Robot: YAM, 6 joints.
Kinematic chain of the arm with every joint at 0, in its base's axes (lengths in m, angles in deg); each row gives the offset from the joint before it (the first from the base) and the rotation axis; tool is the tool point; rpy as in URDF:
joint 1: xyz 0 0 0.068 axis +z
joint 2: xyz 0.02 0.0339 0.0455 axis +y
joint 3: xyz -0.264 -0.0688 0 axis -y
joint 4: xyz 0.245 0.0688 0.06 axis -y
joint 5: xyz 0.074 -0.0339 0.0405 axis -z
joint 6: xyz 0.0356 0 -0.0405 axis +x
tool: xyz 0 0 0 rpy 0 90 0
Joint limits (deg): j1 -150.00..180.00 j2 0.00..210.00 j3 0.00..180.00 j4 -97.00..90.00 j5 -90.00..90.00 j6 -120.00..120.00
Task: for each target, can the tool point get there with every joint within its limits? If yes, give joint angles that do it. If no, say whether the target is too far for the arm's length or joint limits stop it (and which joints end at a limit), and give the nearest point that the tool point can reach.
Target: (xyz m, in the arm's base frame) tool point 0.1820 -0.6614 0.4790
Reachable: no: too far | nearest point 0.1509 -0.5483 0.4146 | short by 0.134 m
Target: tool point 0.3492 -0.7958 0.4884
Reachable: no: too far | nearest point 0.2381 -0.5426 0.3663 | short by 0.302 m
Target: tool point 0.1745 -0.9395 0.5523
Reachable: no: too far | nearest point 0.1071 -0.5767 0.3793 | short by 0.408 m
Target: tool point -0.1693 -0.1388 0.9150
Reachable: no: too far | nearest point -0.1320 -0.1083 0.7209 | short by 0.200 m
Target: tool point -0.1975 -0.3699 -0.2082
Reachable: yes | joints -113.71 189.34 98.02 69.97 64.40 100.76
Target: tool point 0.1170 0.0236 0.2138
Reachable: yes | joints -4.18 39.52 27.74 -46.91 -64.29 -6.89
